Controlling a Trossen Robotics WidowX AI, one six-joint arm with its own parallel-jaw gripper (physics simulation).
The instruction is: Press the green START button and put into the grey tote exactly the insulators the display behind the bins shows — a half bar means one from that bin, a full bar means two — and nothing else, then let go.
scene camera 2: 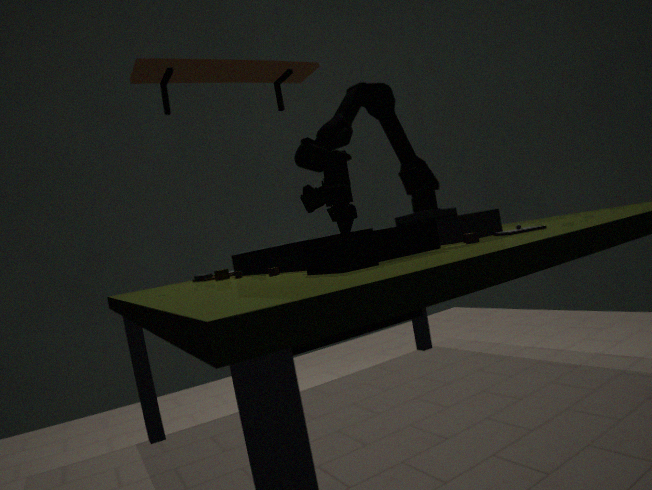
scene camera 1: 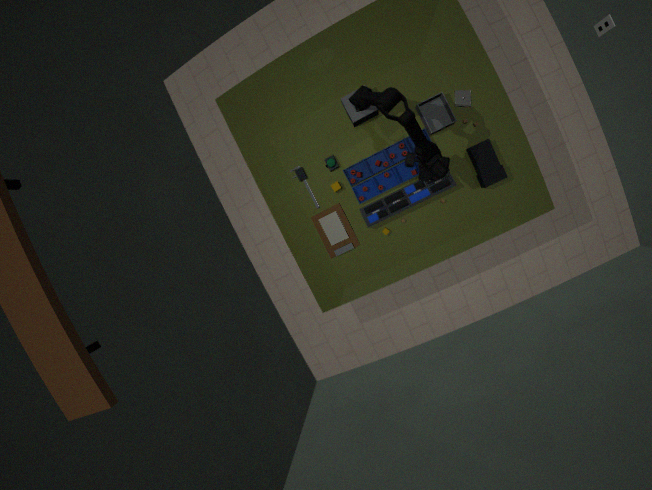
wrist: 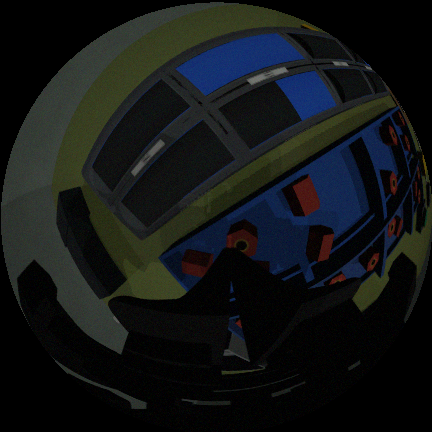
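Pixels of known places: gripper, fingertip midpoint: (wrist: 228, 253); arm's base at its link origin: (scene camera 2: 426, 212) (scene camera 1: 361, 103).
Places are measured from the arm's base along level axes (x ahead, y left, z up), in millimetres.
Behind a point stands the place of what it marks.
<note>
My gripper (scene camera 1: 412, 159) (scene camera 2: 344, 226) (wrist: 228, 253) @[x 358, y 214, z -40 mm] is shut with nothing between the fingers. It is low in the blue bins (scene camera 1: 373, 187) (wrist: 342, 181), at the end bin next to the display. A red insulator with a yellow-ringed hole (wrist: 241, 238) @[x 359, y 205, z -54 mm] lies just beyond the fingertips. Other red insulators (wrist: 301, 195) @[x 372, y 153, z -55 mm] (wrist: 320, 242) @[x 331, y 147, z -53 mm] (wrist: 196, 262) @[x 350, y 251, z -56 mm] lie loose around them. The display (scene camera 1: 394, 204) (wrist: 213, 116) shows one full blue bar (wrist: 238, 60) @[x 469, y 151, z -26 mm] and one half bar (wrist: 308, 95) @[x 435, y 118, z -39 mm]; the panels beside them are dark. The grey tote (scene camera 1: 436, 113) @[x 132, y 330, z -78 mm] stands past the arm. The green START button (scene camera 1: 331, 161) @[x 206, y -213, z -43 mm] is left of the bins.
A black box (scene camera 1: 486, 162) @[x 420, y 478, z -31 mm] stands right of the bins. A wooden tray with a white sheet (scene camera 1: 335, 229) @[x 529, y -296, z -73 mm], a yellow cube (scene camera 1: 336, 186) @[x 327, y -226, z -45 mm], a small tool (scene camera 1: 306, 180) @[x 248, y -371, z -81 mm] and a grey block (scene camera 1: 462, 98) @[x 100, y 466, z -71 mm] lie on the green table (scene camera 2: 227, 292) @[x 667, y 474, z -84 mm]. The scene is dim.
</note>
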